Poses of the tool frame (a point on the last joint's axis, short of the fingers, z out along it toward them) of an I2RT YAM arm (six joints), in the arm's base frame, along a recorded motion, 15 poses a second.
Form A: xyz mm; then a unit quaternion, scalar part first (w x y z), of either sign.
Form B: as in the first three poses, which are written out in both.
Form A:
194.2 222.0 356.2 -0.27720 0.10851 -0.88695 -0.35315
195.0 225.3 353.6 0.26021 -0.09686 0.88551 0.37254
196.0 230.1 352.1 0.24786 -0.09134 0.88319 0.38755
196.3 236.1 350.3 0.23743 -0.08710 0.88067 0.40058
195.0 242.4 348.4 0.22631 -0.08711 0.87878 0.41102
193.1 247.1 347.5 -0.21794 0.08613 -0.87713 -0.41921
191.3 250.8 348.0 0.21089 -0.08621 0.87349 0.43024
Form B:
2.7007 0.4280 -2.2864 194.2 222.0 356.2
2.7338 0.3992 -2.2615 195.0 225.3 353.6
2.7518 0.3758 -2.2395 196.0 230.1 352.1
2.7662 0.3559 -2.2195 196.3 236.1 350.3
2.7747 0.3322 -2.2044 195.0 242.4 348.4
2.7828 0.3153 -2.1923 193.1 247.1 347.5
2.7867 0.2987 -2.1723 191.3 250.8 348.0

